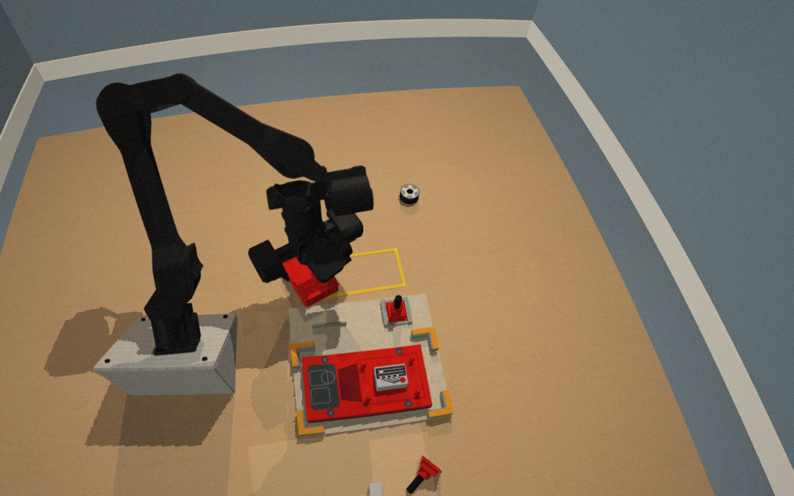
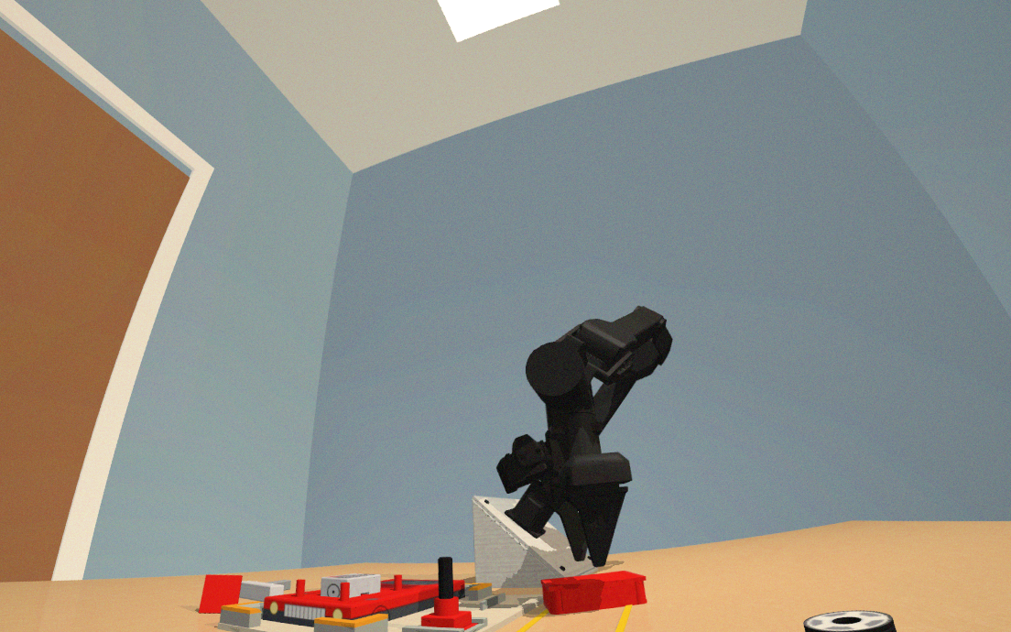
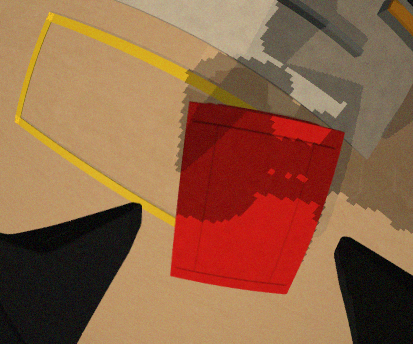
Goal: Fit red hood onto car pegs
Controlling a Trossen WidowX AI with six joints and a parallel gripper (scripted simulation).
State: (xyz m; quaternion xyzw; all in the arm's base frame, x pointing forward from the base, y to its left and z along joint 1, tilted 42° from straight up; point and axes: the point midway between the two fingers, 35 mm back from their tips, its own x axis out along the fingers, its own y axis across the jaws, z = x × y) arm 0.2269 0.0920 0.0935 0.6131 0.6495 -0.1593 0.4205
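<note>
Now: gripper tip 20 mm above the red hood. The rest, counted from my gripper tip: grey holder 130 mm ahead, 100 mm to the right, 10 mm below; black wheel 230 mm ahead, 160 mm to the left, 30 mm below; grey engine block 220 mm to the right, 100 mm ahead, 20 mm below.
</note>
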